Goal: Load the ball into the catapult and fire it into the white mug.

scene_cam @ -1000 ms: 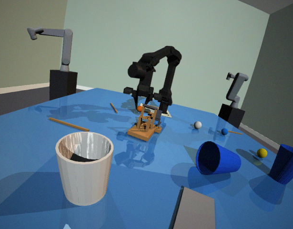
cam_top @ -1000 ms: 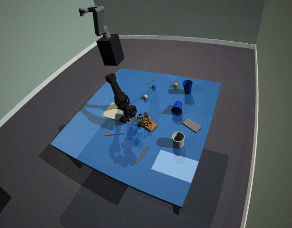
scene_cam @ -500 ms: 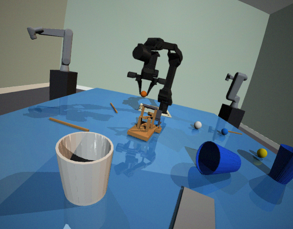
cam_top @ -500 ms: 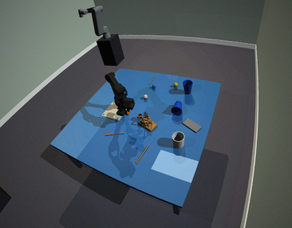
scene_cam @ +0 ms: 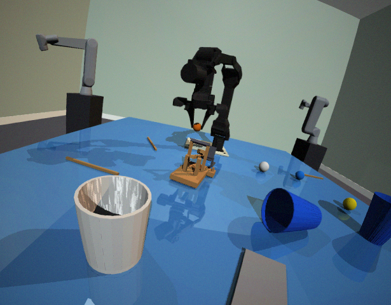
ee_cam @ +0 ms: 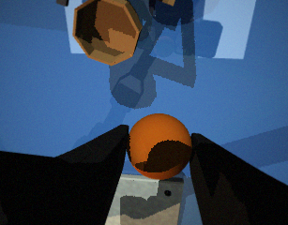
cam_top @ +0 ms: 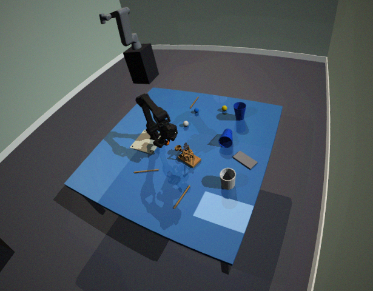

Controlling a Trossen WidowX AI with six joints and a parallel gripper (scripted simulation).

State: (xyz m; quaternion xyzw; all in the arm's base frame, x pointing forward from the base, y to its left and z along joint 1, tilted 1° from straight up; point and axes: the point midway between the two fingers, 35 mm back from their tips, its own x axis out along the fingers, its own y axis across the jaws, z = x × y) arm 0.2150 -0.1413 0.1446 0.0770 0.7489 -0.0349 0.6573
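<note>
My gripper tip is now 11 cm short of the catapult, 4 cm to the right of it and 7 cm above it. The rest, counted from my gripper tip: white ball 2 cm behind, 32 cm to the left, 10 cm below; white mug 44 cm ahead, 12 cm to the right, 9 cm below; orange ball 1 cm above.
</note>
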